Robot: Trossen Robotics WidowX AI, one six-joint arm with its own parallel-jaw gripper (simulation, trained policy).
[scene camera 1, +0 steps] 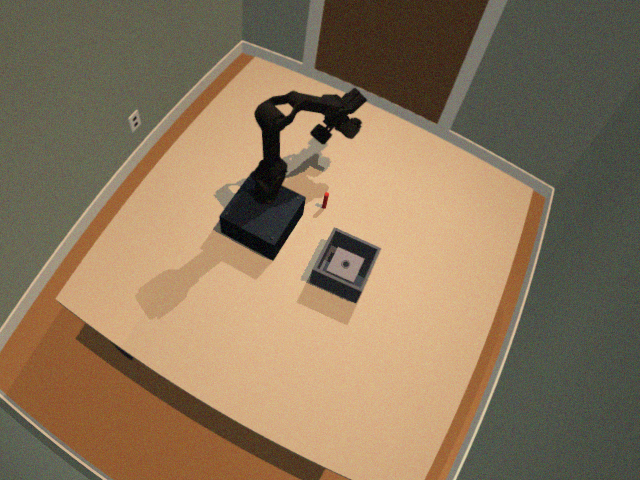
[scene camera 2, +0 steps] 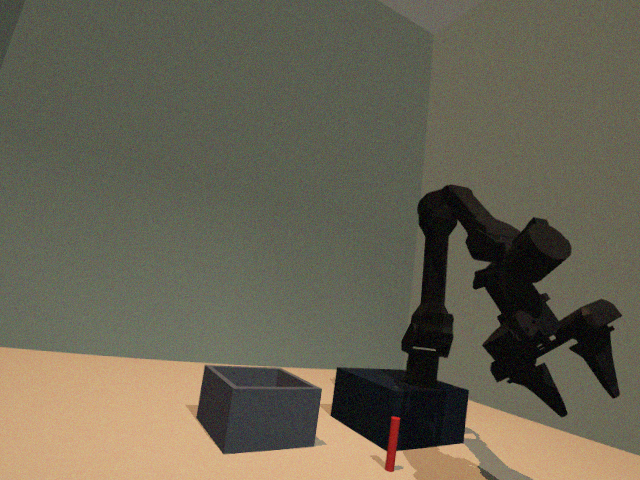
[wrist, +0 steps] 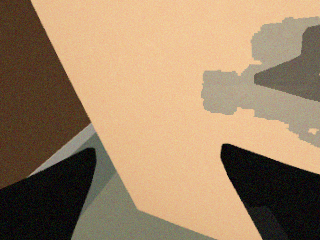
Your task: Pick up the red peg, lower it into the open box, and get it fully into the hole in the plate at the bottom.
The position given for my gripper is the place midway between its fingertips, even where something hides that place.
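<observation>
There is a dark blue box [scene camera 2: 243, 409] that I can see, though in the wrist view the box is out of frame. I also see a light grey plate [scene camera 1: 344, 265]; scene camera 2 does not show the plate, hidden as it is by the dark blue box. Then there is my own gripper [scene camera 2: 589, 407], and the wrist view has the gripper too [wrist: 159, 152].
</observation>
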